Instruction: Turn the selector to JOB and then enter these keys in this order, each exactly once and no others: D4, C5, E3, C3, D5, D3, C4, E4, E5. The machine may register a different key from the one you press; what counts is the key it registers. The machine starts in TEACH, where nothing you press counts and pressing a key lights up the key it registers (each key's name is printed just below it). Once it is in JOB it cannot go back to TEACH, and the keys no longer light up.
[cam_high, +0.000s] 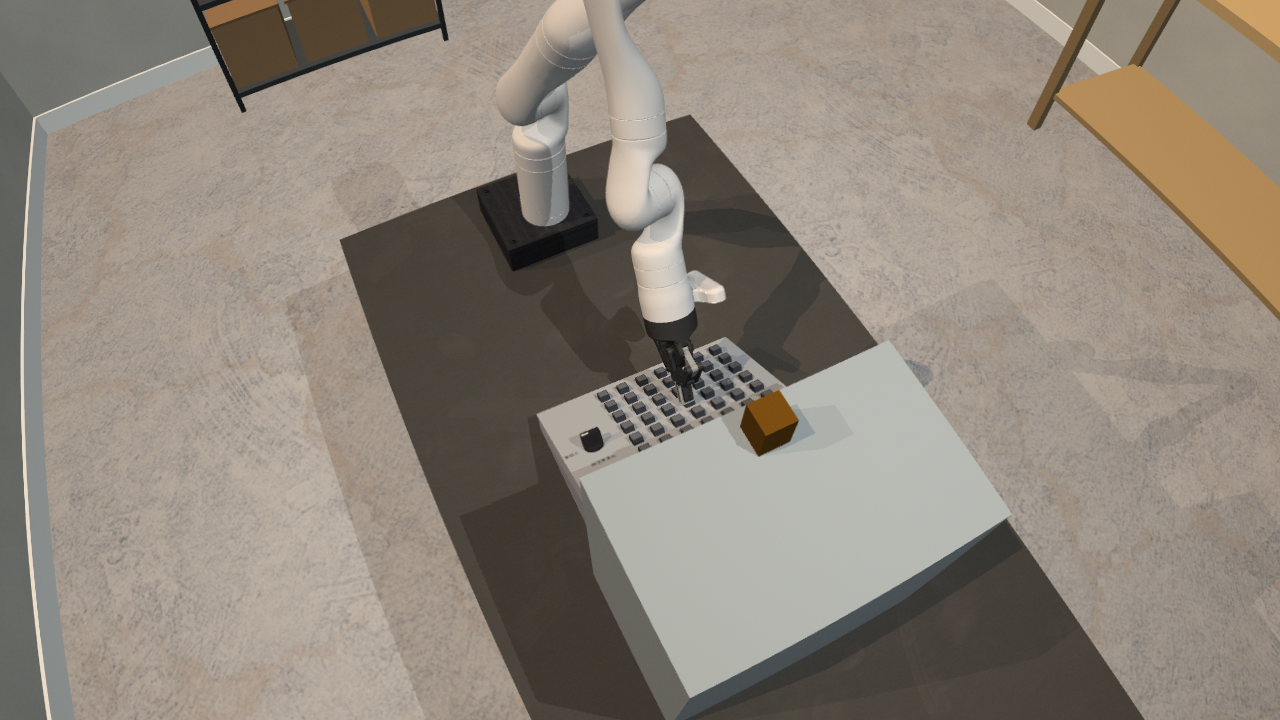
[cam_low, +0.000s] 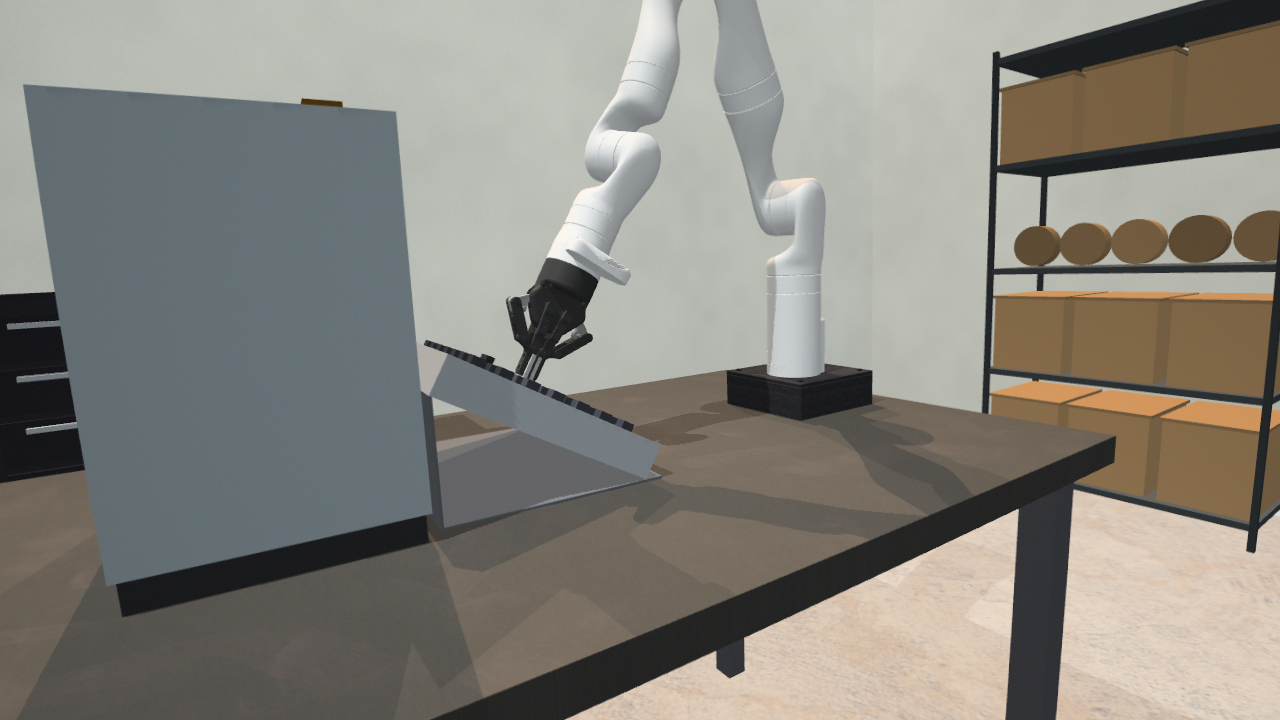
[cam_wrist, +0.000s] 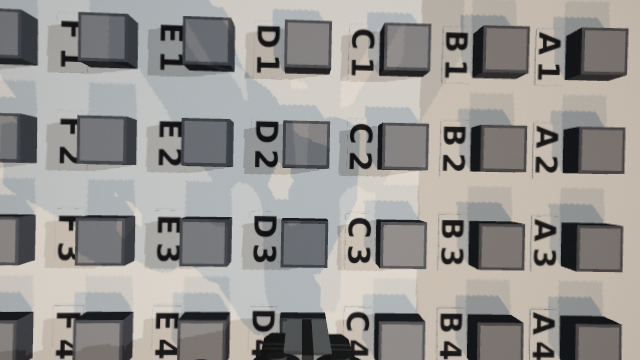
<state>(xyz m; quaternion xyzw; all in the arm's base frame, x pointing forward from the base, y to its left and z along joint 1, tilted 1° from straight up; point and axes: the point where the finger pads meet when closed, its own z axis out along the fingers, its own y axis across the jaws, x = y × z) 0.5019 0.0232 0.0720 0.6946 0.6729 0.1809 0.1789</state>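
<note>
Now: the key E2 7 cm to the left of my hand, 3 cm below it and 2 cm behind it. The rest, counted from my hand: key E1 (10 cm to the left, 3 cm below, 2 cm behind); key D1 (10 cm to the left, 2 cm below, 1 cm ahead); sloped keypad panel (6 cm below, 5 cm to the right, 3 cm ahead).
</note>
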